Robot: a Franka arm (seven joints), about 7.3 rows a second.
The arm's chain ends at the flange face. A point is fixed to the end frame.
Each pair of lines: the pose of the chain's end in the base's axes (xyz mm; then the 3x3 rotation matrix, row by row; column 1 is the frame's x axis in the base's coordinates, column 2 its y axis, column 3 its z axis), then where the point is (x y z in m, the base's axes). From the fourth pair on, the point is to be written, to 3 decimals.
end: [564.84 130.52 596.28], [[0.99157 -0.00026 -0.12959], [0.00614 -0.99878 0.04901], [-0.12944 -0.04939 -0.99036]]
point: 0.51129 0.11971 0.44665
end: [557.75 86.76 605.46], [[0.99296 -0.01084 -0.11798], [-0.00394 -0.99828 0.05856], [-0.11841 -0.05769 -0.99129]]
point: 0.50575 0.07778 0.45516
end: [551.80 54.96 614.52], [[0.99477 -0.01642 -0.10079], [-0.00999 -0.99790 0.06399], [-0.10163 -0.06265 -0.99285]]
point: 0.50230 0.04703 0.46332
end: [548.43 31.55 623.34], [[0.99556 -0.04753 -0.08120], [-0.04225 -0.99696 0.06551], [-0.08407 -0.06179 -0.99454]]
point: 0.501 0.025 0.471
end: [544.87 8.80 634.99], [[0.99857 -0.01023 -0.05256], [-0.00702 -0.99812 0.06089], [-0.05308 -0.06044 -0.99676]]
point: 0.503 0.000 0.482
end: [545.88 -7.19 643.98], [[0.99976 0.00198 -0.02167], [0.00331 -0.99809 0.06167], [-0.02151 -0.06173 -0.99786]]
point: 0.509 -0.016 0.489
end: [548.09 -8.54 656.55], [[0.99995 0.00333 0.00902], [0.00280 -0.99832 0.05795], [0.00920 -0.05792 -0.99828]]
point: 0.516 -0.018 0.501
